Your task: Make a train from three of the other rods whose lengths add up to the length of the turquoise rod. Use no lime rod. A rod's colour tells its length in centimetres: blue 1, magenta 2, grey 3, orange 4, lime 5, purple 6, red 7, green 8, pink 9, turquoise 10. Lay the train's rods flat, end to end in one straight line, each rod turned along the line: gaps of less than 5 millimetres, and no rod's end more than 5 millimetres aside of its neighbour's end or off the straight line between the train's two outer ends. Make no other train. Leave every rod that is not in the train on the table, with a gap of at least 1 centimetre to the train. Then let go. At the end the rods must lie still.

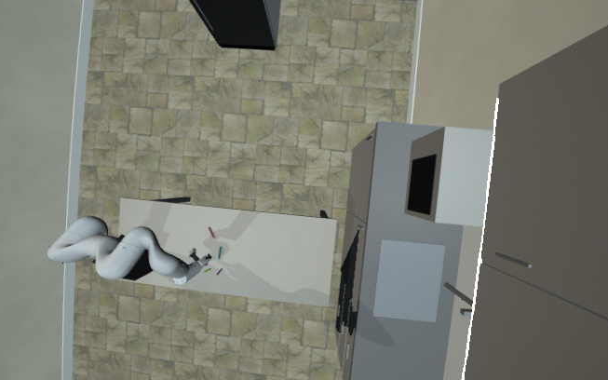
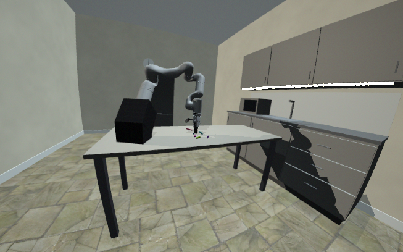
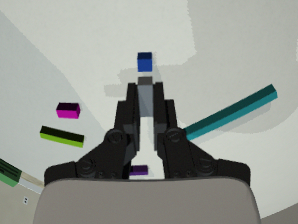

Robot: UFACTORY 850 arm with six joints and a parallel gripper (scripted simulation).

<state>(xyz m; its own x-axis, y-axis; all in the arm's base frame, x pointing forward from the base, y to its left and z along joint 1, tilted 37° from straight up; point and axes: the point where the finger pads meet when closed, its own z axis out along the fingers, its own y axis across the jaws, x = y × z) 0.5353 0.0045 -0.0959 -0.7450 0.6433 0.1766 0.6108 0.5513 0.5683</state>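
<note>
Right now the small blue rod is 2 cm behind my hand, 2 cm to the left of it and 3 cm below it. Also, from my hand: turquoise rod: 7 cm ahead, 4 cm to the left, 3 cm below; grey rod: 2 cm below; magenta rod: 3 cm behind, 7 cm to the right, 3 cm below.
</note>
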